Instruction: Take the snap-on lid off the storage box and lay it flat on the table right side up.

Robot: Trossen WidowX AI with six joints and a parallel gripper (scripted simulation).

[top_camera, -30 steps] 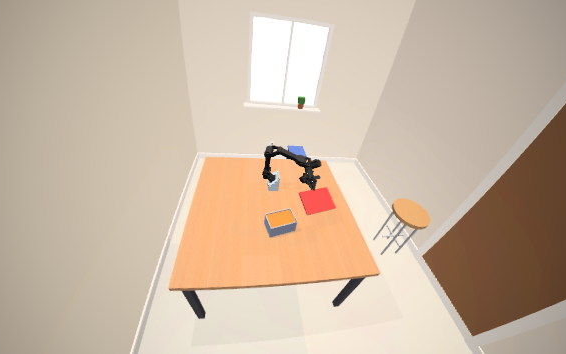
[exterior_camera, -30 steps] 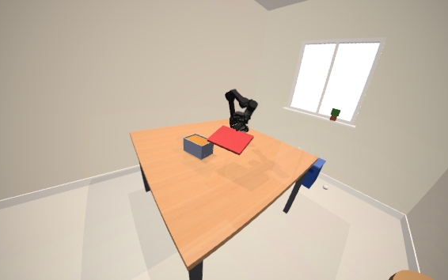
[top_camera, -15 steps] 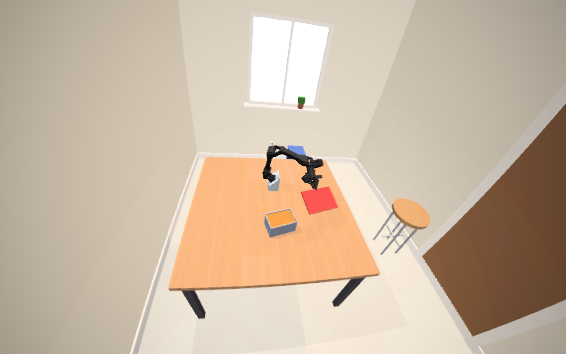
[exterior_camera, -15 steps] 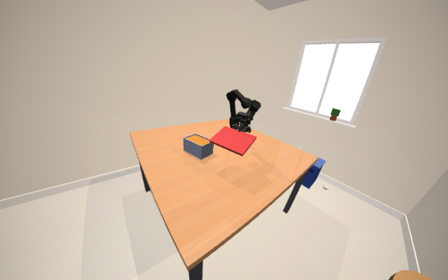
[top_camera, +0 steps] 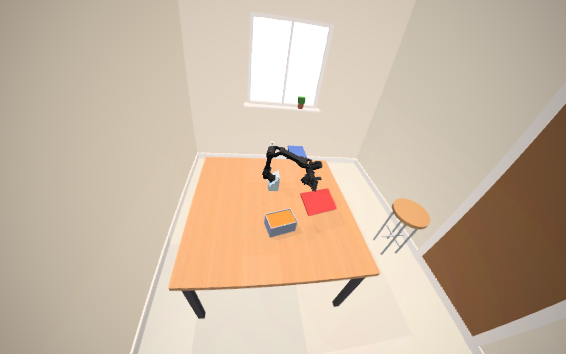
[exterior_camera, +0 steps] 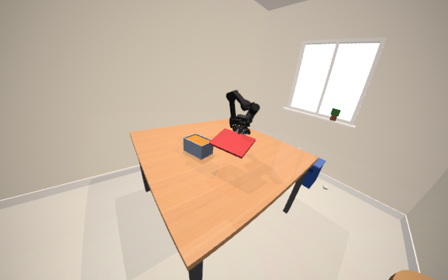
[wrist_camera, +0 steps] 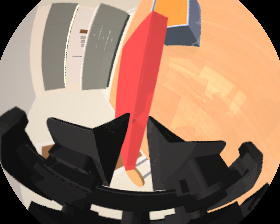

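Right now my gripper tip is 70 mm short of the red lid, 30 mm to the right of it and 20 mm above it. Also, from my gripper tip: storage box (240 mm to the right, 170 mm ahead, 160 mm below).
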